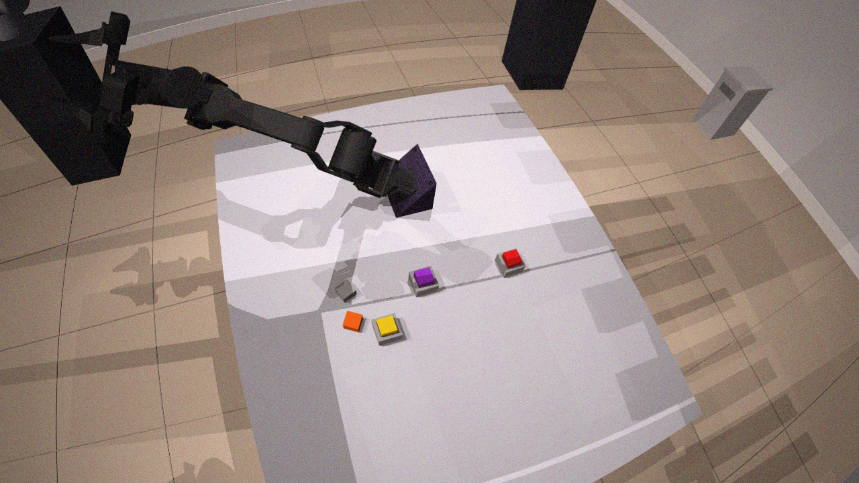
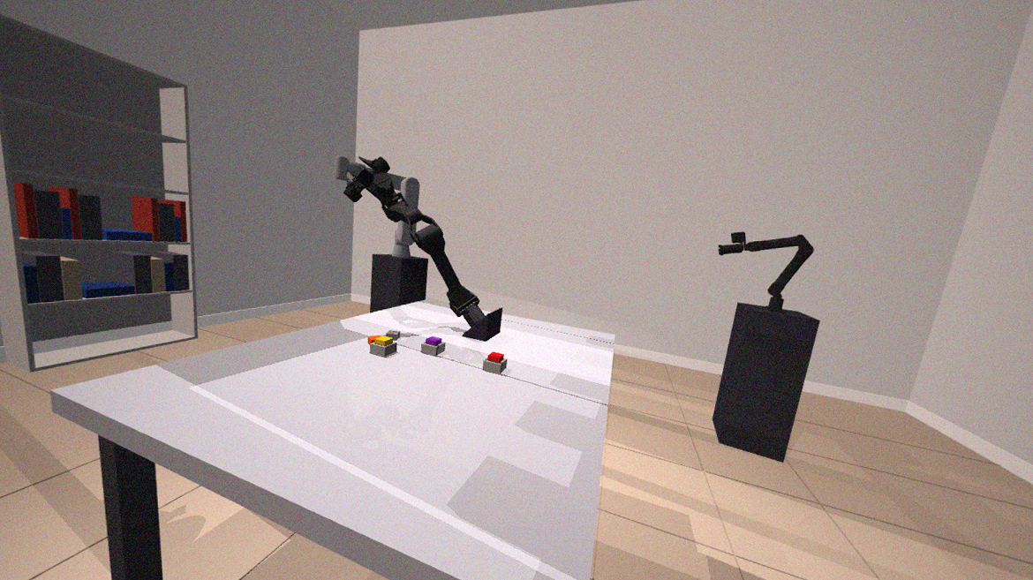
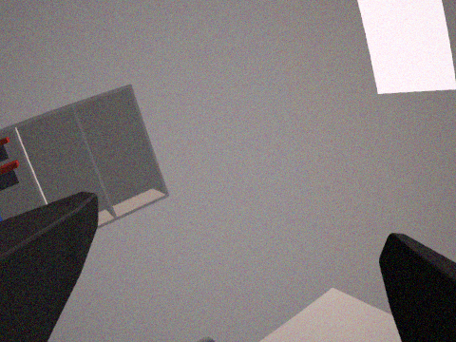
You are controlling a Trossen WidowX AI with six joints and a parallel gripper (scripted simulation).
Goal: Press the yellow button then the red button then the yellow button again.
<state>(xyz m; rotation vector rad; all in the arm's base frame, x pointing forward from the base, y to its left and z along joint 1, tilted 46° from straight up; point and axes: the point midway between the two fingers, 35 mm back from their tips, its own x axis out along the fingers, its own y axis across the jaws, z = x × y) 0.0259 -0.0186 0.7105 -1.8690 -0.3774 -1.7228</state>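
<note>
Now: the yellow button 23 cm ahead of my gripper tip, 45 cm to the left of it and 51 cm below it. From my gripper tip the other things lie so: orange block (20 cm ahead, 38 cm to the left, 53 cm below); then purple button (14 cm ahead, 54 cm to the left, 51 cm below); then small grey block (14 cm ahead, 38 cm to the left, 53 cm below).
</note>
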